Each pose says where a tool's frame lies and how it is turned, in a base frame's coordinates. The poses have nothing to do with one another.
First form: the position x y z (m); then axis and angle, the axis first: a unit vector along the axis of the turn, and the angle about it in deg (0 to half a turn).
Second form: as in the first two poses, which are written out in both.
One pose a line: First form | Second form
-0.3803 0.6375 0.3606 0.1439 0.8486 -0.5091 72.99 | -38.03 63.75 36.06 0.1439 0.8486 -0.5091 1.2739
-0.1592 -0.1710 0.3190 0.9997 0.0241 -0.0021 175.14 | -15.92 -17.10 31.90 0.9997 0.0241 -0.0021 3.0568
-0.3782 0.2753 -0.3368 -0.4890 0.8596 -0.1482 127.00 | -37.82 27.53 -33.68 -0.4890 0.8596 -0.1482 2.2166
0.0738 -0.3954 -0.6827 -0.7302 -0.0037 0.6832 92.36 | 7.38 -39.54 -68.27 -0.7302 -0.0037 0.6832 1.6120
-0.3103 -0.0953 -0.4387 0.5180 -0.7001 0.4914 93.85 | -31.03 -9.53 -43.87 0.5180 -0.7001 0.4914 1.6380
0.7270 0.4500 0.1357 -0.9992 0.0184 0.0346 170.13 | 72.70 45.00 13.57 -0.9992 0.0184 0.0346 2.9693
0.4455 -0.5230 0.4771 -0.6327 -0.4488 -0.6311 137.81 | 44.55 -52.30 47.71 -0.6327 -0.4488 -0.6311 2.4052
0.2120 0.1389 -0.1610 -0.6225 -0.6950 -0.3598 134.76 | 21.20 13.89 -16.10 -0.6225 -0.6950 -0.3598 2.3520
